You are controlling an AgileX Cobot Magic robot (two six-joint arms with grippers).
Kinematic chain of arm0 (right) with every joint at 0, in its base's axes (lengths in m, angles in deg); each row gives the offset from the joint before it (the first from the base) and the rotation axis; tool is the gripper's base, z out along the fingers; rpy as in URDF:
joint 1: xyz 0 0 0.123 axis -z
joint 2: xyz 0 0 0 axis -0.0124 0.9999 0
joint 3: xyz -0.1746 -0.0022 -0.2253 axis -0.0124 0.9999 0
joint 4: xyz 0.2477 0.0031 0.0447 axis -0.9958 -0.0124 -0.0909
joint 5: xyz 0 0 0 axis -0.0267 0.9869 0.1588
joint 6: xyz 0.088 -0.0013 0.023 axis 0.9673 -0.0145 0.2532
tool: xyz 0 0 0 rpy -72.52 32.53 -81.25
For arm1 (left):
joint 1: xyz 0 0 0.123 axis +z
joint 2: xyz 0 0 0 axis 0.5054 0.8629 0
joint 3: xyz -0.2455 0.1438 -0.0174 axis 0.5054 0.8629 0
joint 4: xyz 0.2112 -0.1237 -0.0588 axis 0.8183 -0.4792 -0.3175
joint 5: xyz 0 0 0 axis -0.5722 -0.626 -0.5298
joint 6: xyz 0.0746 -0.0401 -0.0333 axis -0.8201 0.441 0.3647
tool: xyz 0 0 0 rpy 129.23 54.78 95.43
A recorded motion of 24 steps. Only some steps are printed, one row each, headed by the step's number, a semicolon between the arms.
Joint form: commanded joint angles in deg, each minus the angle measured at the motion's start. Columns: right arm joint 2, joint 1, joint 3, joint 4, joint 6, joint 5; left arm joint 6, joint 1, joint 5, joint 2, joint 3, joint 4.
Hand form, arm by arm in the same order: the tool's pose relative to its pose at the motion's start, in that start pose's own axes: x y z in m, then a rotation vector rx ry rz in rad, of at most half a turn. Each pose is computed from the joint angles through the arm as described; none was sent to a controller.
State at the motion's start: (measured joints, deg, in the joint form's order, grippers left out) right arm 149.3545 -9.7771 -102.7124 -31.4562 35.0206 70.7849; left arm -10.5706 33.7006 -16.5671 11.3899 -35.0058 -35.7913
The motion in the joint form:
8: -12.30 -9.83 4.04 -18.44 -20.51 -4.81; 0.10 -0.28 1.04 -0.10 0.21 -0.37
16: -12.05 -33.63 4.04 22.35 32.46 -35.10; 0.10 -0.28 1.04 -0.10 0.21 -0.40
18: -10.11 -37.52 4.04 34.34 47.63 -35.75; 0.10 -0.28 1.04 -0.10 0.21 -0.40
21: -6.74 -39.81 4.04 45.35 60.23 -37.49; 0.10 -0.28 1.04 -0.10 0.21 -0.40
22: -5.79 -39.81 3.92 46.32 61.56 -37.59; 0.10 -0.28 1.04 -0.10 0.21 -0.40
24: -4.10 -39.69 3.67 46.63 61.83 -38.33; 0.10 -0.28 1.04 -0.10 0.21 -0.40
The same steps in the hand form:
8: 0.0227 0.0689 -0.0073 -0.1721 -0.2446 -0.4127; -0.0006 -0.0004 0.0003 0.0055 -0.0166 -0.0066
16: 0.0236 0.0956 0.0330 0.2649 -0.3924 -0.3195; -0.0006 -0.0004 0.0003 0.0057 -0.0166 -0.0071
18: 0.0256 0.0971 0.0454 0.3317 -0.3840 -0.2823; -0.0006 -0.0004 0.0003 0.0057 -0.0166 -0.0071
21: 0.0213 0.0941 0.0597 0.3966 -0.3935 -0.2591; -0.0006 -0.0004 0.0003 0.0057 -0.0166 -0.0071
22: 0.0195 0.0924 0.0629 0.4070 -0.3884 -0.2483; -0.0006 -0.0004 0.0003 0.0057 -0.0166 -0.0071
24: 0.0159 0.0902 0.0686 0.4148 -0.3796 -0.2443; -0.0006 -0.0004 0.0003 0.0057 -0.0166 -0.0071

